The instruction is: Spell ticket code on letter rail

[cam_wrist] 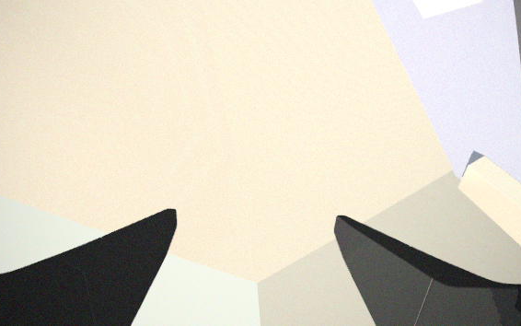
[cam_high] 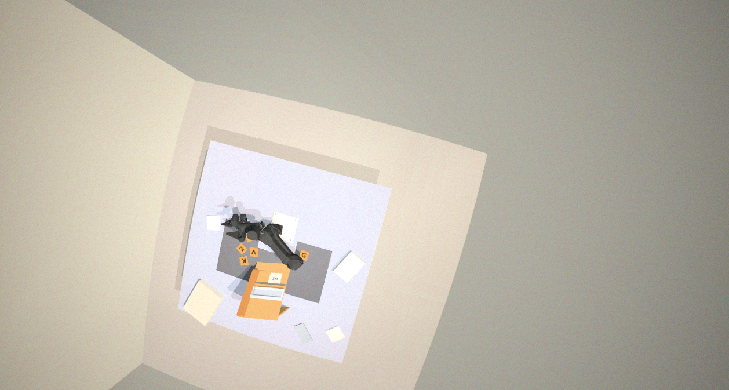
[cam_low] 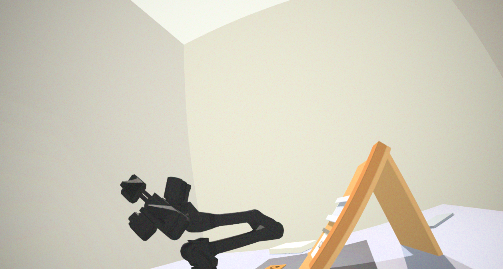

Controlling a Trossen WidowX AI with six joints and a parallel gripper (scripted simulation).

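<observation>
Now: gripper tip 31 cm short of the white ticket, 27 cm to the right of it and 18 cm above it. Also, from my gripper tip: grey slab (73 cm ahead, 48 cm to the left, 26 cm below); grey mat (21 cm ahead, 21 cm to the left, 26 cm below).
</observation>
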